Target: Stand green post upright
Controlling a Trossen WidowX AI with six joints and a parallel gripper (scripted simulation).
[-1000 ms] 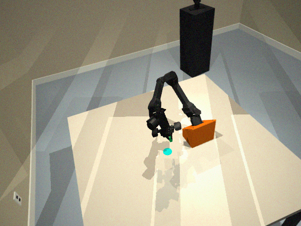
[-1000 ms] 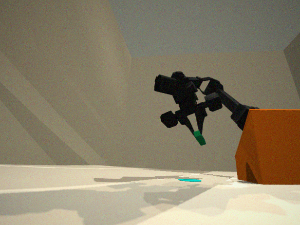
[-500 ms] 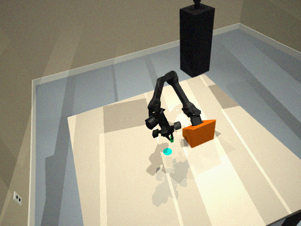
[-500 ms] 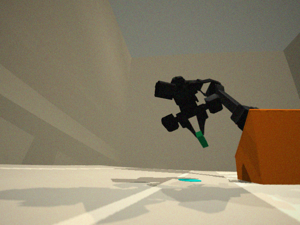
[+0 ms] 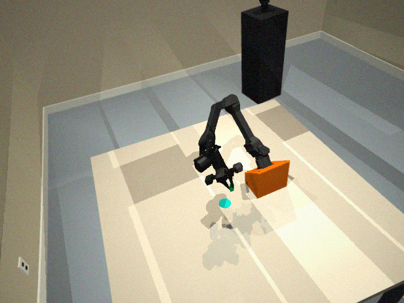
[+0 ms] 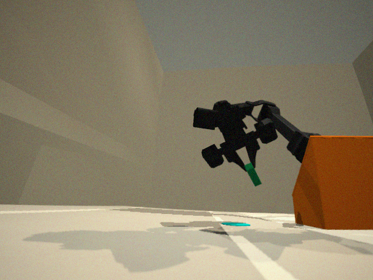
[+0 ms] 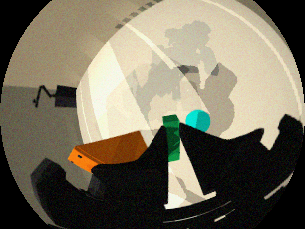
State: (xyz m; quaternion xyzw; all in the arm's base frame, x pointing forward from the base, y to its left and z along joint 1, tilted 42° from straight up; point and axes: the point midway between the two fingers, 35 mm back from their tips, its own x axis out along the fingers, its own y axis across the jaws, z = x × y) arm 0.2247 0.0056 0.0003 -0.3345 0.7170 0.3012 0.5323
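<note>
The cyan circle lies 12 cm below my gripper tip, 3 cm ahead of it and 2 cm to the right of it. Also, from my gripper tip: green post (2 cm to the right, 1 cm below, 1 cm behind).
</note>
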